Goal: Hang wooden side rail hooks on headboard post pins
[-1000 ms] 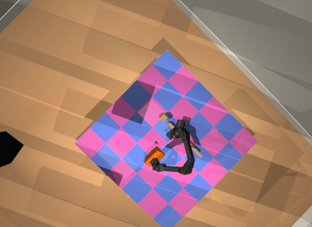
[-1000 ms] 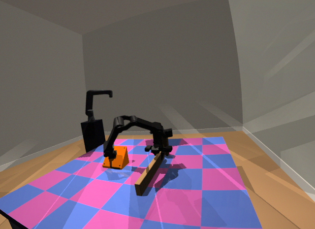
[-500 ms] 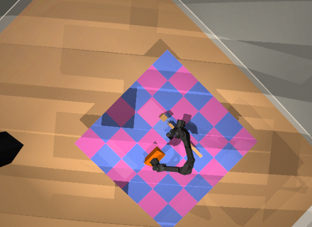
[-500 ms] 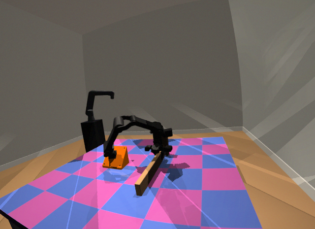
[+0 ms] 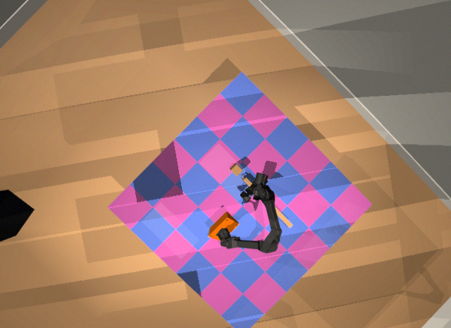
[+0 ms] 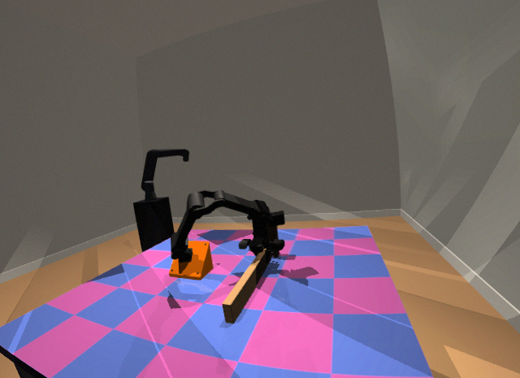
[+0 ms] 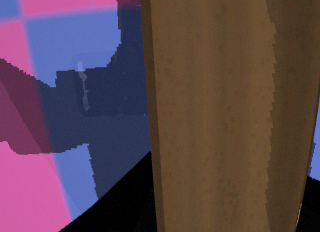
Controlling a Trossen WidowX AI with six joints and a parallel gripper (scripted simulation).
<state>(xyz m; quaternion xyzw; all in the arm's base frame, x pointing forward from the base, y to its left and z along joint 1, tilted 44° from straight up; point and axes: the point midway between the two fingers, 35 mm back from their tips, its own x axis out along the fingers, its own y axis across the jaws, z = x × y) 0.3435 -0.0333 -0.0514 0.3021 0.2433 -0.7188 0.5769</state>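
My gripper tip is 15 cm to the right of the headboard post, 5 cm below it and 3 cm short of it.
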